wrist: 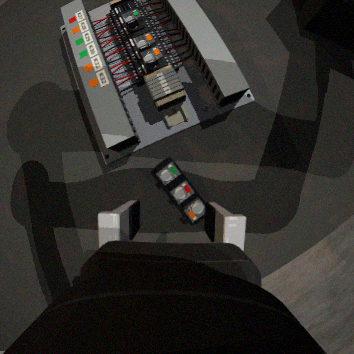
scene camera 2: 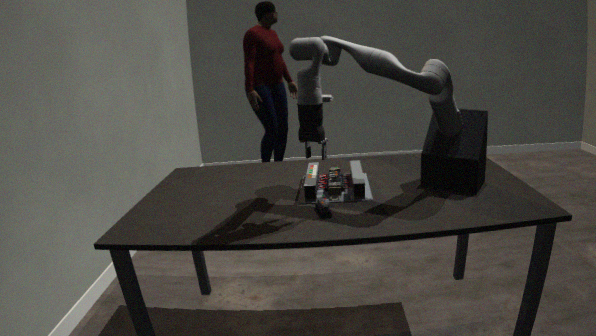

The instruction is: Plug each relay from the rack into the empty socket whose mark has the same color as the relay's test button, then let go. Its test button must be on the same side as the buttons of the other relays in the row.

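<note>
You'd find my gripper point(scene camera 2: 316, 158) there, and I can see my gripper point(wrist: 171, 215) as well.
</note>
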